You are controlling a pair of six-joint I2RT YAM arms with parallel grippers.
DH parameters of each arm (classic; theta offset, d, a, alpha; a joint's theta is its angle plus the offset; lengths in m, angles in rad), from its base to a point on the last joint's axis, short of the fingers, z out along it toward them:
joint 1: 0 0.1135 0.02 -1.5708
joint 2: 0 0 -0.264 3.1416
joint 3: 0.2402 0 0.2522 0
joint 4: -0.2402 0 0.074 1.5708
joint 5: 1.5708 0 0 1.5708
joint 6: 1.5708 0.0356 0 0
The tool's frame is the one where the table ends.
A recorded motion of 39 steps. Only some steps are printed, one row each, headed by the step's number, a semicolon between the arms.
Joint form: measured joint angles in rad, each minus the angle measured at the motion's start. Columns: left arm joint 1, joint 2, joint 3, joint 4, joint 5, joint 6; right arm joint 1, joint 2, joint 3, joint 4, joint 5, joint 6.
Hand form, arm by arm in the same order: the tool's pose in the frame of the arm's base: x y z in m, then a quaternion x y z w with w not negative. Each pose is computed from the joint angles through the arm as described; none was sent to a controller.
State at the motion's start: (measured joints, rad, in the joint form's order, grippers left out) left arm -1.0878 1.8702 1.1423 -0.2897 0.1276 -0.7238; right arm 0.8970 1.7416 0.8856 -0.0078 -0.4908 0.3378
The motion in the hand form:
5: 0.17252 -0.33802 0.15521 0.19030 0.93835 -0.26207 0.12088; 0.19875 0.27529 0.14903 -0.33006 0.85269 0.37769 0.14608
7: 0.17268 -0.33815 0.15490 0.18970 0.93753 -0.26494 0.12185; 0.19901 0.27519 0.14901 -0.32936 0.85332 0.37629 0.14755
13: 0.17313 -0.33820 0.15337 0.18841 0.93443 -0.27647 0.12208; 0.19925 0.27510 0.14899 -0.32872 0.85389 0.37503 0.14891
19: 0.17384 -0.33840 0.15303 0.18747 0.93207 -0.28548 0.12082; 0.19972 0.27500 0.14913 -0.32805 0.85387 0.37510 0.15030
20: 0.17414 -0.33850 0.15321 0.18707 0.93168 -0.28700 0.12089; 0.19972 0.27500 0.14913 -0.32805 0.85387 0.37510 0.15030
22: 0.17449 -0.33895 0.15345 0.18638 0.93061 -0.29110 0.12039; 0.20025 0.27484 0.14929 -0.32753 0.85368 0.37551 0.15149
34: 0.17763 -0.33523 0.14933 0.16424 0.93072 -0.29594 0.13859; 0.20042 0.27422 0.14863 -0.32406 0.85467 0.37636 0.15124
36: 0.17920 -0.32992 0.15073 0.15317 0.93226 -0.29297 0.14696; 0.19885 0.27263 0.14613 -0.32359 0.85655 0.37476 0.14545
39: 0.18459 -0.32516 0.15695 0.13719 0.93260 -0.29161 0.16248; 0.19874 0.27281 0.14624 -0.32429 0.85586 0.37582 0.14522
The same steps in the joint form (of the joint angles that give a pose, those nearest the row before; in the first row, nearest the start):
5: 0.0019 0.0000 -0.0019 0.0195 0.0111 -0.0027; 0.0000 -0.0042 0.0000 -0.0004 0.0103 0.0019
7: 0.0023 0.0000 -0.0050 0.0286 0.0130 -0.0042; -0.0004 -0.0042 0.0000 0.0000 0.0145 0.0019
13: 0.0046 0.0000 -0.0176 0.0611 0.0271 -0.0092; -0.0007 -0.0042 0.0000 0.0004 0.0183 0.0019
19: 0.0073 0.0000 -0.0233 0.0805 0.0408 -0.0130; -0.0019 -0.0042 0.0000 0.0027 0.0195 0.0023
20: 0.0080 0.0000 -0.0233 0.0832 0.0427 -0.0137; -0.0019 -0.0042 0.0000 0.0027 0.0195 0.0023
22: 0.0088 0.0004 -0.0237 0.0904 0.0485 -0.0164; -0.0034 -0.0042 0.0000 0.0050 0.0195 0.0023
34: 0.0179 -0.0038 -0.0572 0.1522 0.0183 -0.0462; -0.0050 -0.0042 -0.0038 0.0107 0.0195 0.0092
36: 0.0267 -0.0210 -0.0752 0.1583 0.0004 -0.0553; -0.0046 -0.0042 -0.0122 0.0073 0.0164 0.0099
39: 0.0431 -0.0416 -0.0786 0.1579 -0.0248 -0.0648; -0.0042 -0.0042 -0.0122 0.0084 0.0141 0.0095

